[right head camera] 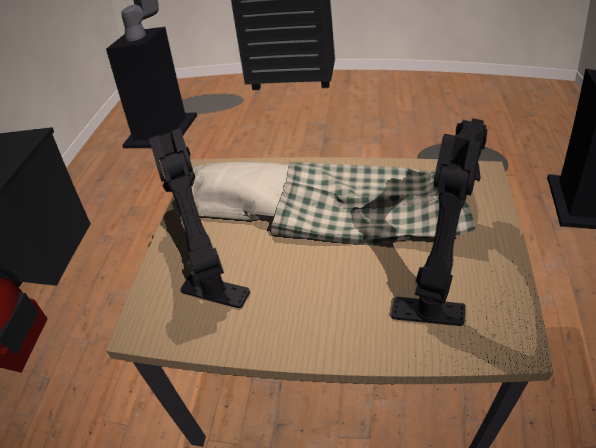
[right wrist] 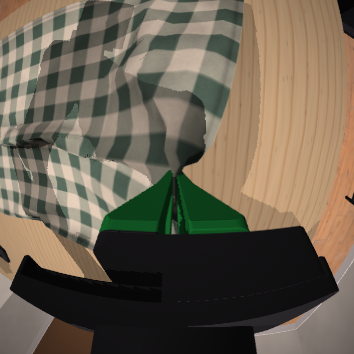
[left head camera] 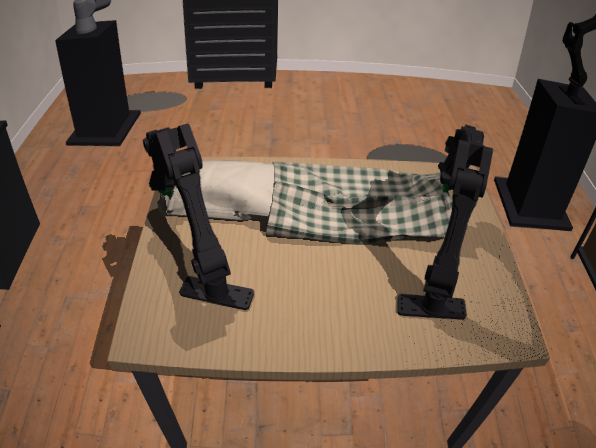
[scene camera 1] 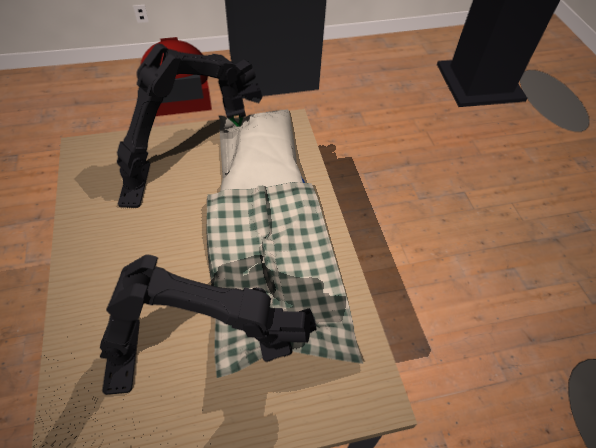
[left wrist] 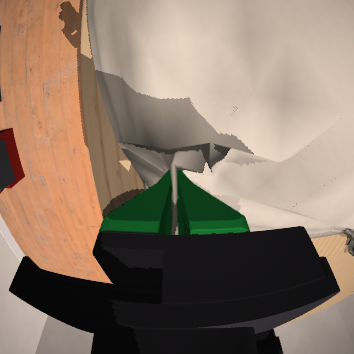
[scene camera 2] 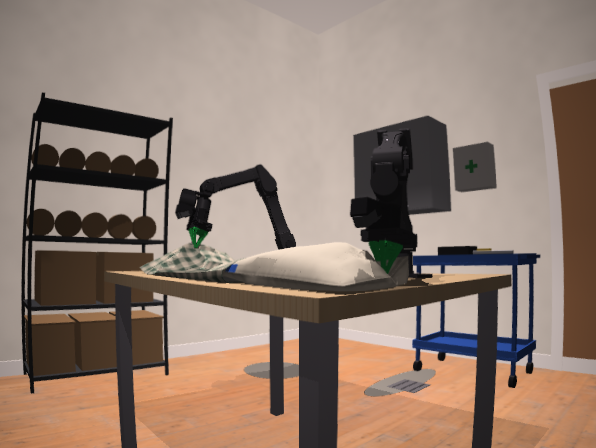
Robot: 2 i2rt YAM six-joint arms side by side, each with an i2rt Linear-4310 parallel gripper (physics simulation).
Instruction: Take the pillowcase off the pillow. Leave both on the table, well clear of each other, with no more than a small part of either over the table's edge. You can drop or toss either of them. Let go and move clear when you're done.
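Note:
The cream pillow (left head camera: 240,182) (right head camera: 240,185) (scene camera 1: 265,155) (scene camera 2: 305,262) (left wrist: 225,65) lies on the table, its left part bare in the head views. The green-checked pillowcase (left head camera: 310,220) (right head camera: 315,215) (scene camera 1: 235,220) (scene camera 2: 172,264) (right wrist: 210,45) lies to its right, its mouth edge against the bare part; whether pillow remains inside is hidden. My left gripper (left wrist: 174,177) (scene camera 2: 387,270) (scene camera 1: 238,124) is shut on a pinched fold at the pillow's outer end. My right gripper (right wrist: 174,177) (scene camera 2: 197,246) is shut on the pillowcase near its closed end, which is raised into a peak.
The wooden table (left head camera: 320,325) (right head camera: 310,330) carries both arm bases at its near side in the head views. The table's far edge runs close behind the pillow and pillowcase. A blue cart (scene camera 2: 475,259) and a black shelf rack (scene camera 2: 100,118) stand beyond the table.

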